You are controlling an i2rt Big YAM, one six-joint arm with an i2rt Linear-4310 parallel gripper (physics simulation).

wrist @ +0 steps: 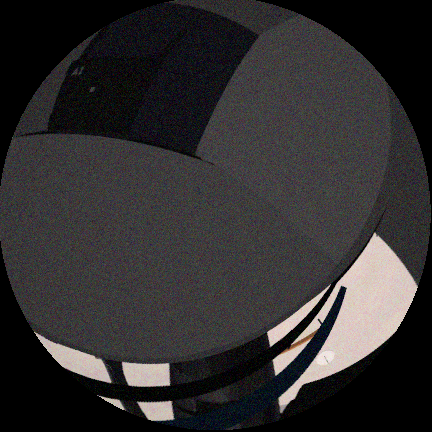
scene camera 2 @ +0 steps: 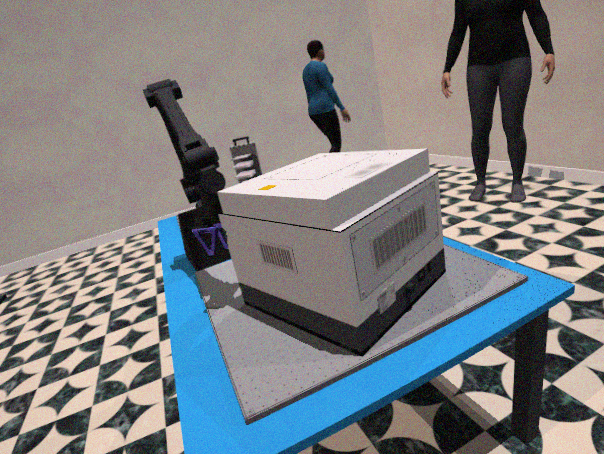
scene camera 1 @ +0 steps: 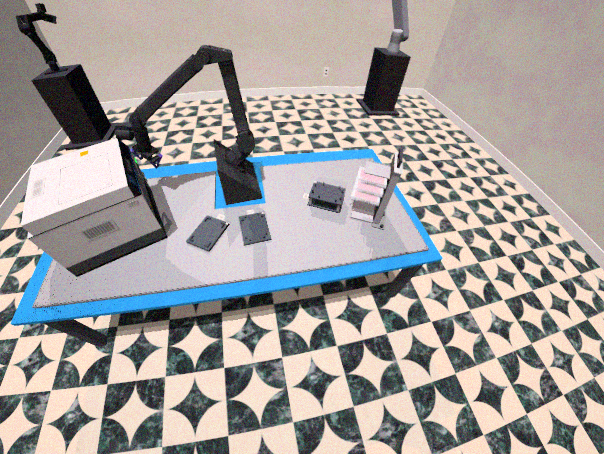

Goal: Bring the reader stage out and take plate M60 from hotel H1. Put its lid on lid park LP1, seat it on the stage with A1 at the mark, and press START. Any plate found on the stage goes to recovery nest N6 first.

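Frame: origin at the arm's base, x ahead, y left, z up, level; millimetres.
Seen in the pictures: gripper, fingertip midpoint: (scene camera 2: 220,252) (scene camera 1: 149,163); arm's base, link origin: (scene camera 1: 232,161).
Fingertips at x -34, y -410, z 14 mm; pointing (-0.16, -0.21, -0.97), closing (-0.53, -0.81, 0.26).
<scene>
Offsets run from my fingertips to a thing's top centre. "pt": to the spot under its first point.
The white reader @(dy -155, dx +263, dz +172 mm) (scene camera 1: 95,195) (scene camera 2: 300,260) stands at the table's left end in scene camera 1. My gripper (scene camera 1: 148,157) (scene camera 2: 219,240) is open and empty, low beside the reader's front; the reader partly hides it in scene camera 2. In the wrist view, large grey surfaces fill most of the picture and hide the fingers. A dark recess @(pt dy -94, dx +147, dz -144 mm) (wrist: 165,95) with an A1 mark (wrist: 78,71) shows at upper left, with no plate visible in the part shown. The hotel (scene camera 1: 387,199) (scene camera 2: 252,151) holds several pink-and-white plates. START does not show; plate labels are unreadable.
Two flat dark holders @(pt dy +281, dx +364, dz -137 mm) (scene camera 1: 208,232) @(pt dy +489, dx +370, dz -139 mm) (scene camera 1: 255,228) lie mid-table, their labels unreadable. A raised dark stand (scene camera 1: 327,194) is near the hotel. The arm's base (scene camera 1: 237,182) stands at the blue table edge (scene camera 1: 315,156). Two people (scene camera 2: 320,90) (scene camera 2: 500,90) stand beyond the table.
</scene>
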